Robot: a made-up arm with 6 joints. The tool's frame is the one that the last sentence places.
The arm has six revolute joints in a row. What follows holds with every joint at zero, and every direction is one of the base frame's. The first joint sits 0.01 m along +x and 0.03 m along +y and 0.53 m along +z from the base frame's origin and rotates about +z. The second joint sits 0.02 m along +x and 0.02 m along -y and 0.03 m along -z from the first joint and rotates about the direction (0.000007, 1, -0.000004). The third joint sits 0.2 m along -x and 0.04 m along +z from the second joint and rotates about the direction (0.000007, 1, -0.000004). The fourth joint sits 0.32 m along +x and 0.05 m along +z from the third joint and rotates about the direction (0.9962, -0.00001, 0.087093). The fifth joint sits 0.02 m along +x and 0.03 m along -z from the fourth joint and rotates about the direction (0.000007, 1, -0.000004). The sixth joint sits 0.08 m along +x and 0.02 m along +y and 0.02 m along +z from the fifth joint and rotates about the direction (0.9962, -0.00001, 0.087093). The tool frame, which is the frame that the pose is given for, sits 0.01 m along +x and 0.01 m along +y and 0.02 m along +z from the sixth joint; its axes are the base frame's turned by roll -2.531, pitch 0.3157 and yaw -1.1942 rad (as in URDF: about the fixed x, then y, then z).
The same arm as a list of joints. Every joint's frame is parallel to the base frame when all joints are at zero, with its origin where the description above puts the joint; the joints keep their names.
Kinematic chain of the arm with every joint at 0, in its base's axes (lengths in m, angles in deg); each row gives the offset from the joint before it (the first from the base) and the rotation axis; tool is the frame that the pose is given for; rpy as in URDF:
joint 1: xyz 0.01 0.03 0.53 axis +z
joint 2: xyz 0.02 -0.02 -0.03 axis +y
joint 3: xyz -0.2 0 0.04 axis +y
joint 4: xyz 0.32 0 0.05 axis 0.9962 0 0.0871
joint 5: xyz 0.02 0 -0.03 axis +y
joint 6: xyz 0.08 0.02 0.02 axis 0.9962 0 0.0871
tool: xyz 0.01 0.01 0.02 rpy -145.02 18.09 -68.42

